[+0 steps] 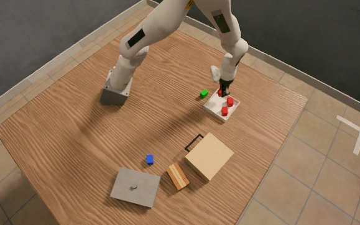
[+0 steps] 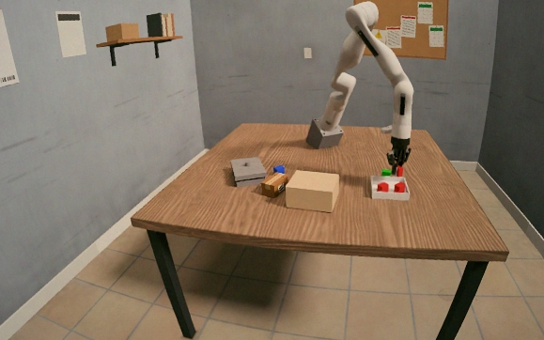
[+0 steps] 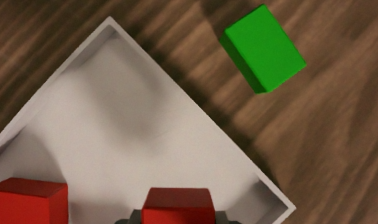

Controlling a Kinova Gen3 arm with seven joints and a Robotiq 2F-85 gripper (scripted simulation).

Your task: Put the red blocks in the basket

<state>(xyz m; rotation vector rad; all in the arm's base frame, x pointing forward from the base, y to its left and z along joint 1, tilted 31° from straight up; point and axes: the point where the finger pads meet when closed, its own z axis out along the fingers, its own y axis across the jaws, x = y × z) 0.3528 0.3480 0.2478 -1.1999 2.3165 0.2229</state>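
Now: hand 70 mm above the white basket, 30 mm short of it and 20 mm to the left of it. From my hand the other things lie so: green block: 80 mm behind, 60 mm below, 50 mm to the right; light wooden cabinet: 280 mm to the right, 210 mm ahead, 40 mm below; brown cardboard box: 440 mm to the right, 200 mm ahead, 40 mm below.
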